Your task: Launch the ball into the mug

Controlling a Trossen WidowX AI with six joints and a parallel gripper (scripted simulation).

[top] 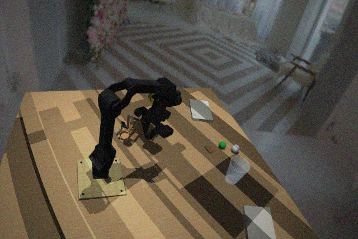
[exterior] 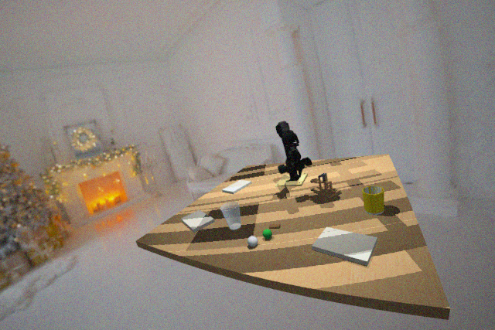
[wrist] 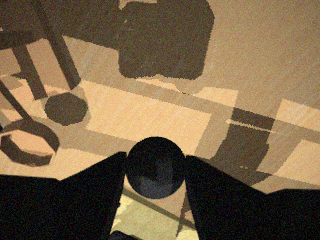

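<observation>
My gripper tip is now 120 mm to the right of the wooden catapult, 70 mm past it and 60 mm above it. From my gripper tip the other things lie so: dark ball (10 mm above); then small brown block (330 mm ahead, 110 mm below, 20 mm to the right); then green ball (410 mm ahead, 90 mm below, 20 mm to the right).
</observation>
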